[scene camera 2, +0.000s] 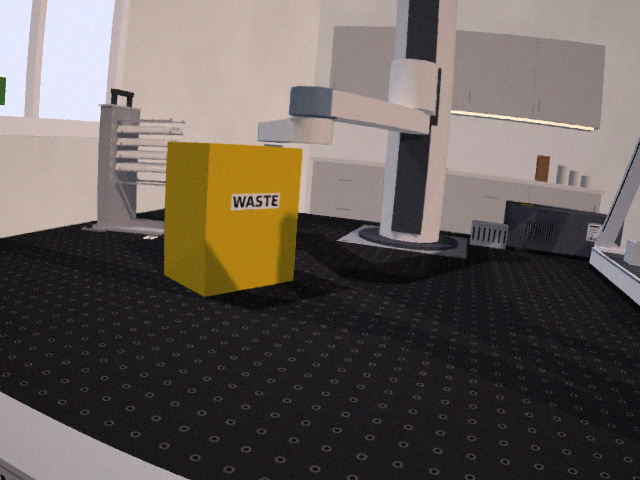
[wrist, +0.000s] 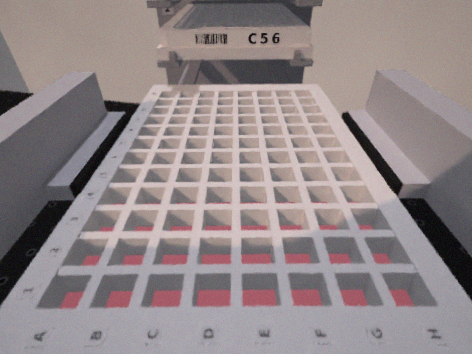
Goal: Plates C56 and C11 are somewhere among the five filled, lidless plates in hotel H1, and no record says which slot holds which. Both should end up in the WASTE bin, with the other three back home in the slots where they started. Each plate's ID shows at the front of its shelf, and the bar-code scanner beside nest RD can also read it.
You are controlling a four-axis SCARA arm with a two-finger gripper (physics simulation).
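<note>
My gripper is shut on a white lidless plate, C11, held by its long sides; its wells show red contents, and its ID face is out of view. Plate C56 sits on a shelf of hotel H1, beyond and above the held plate. The shelf space just under C56 shows the hotel's back and a brace. In the scene view H1 stands at the left with several stacked shelves. The yellow WASTE bin stands in front of the arm and hides the gripper and held plate there.
The arm reaches left from its column, behind and above the bin. A grey slotted block and a dark box stand right of the column. A white-framed device is at the right edge.
</note>
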